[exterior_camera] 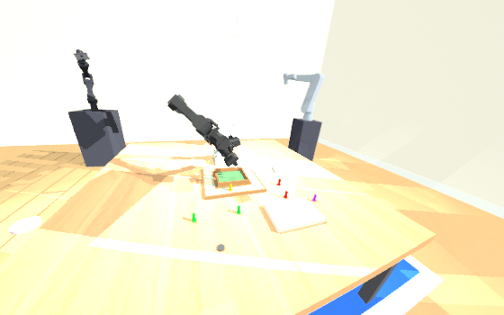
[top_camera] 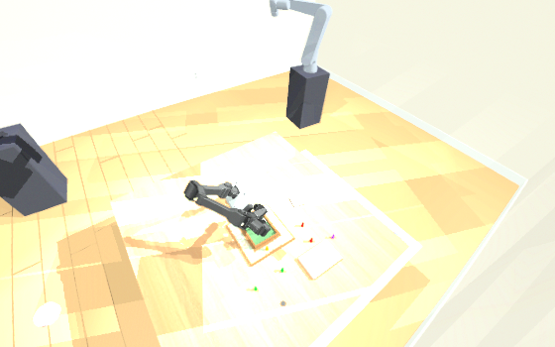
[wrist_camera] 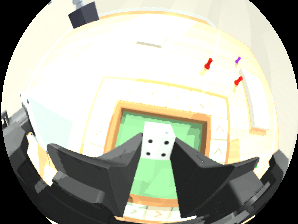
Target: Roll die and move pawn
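My gripper tip is 130 mm short of the yellow pawn, 40 mm to the left of it and 60 mm above it. The rest, counted from my gripper tip: white die right at my gripper tip; then white slab 310 mm ahead, 180 mm to the left, 80 mm below; then purple pawn 250 mm ahead, 320 mm to the left, 70 mm below.
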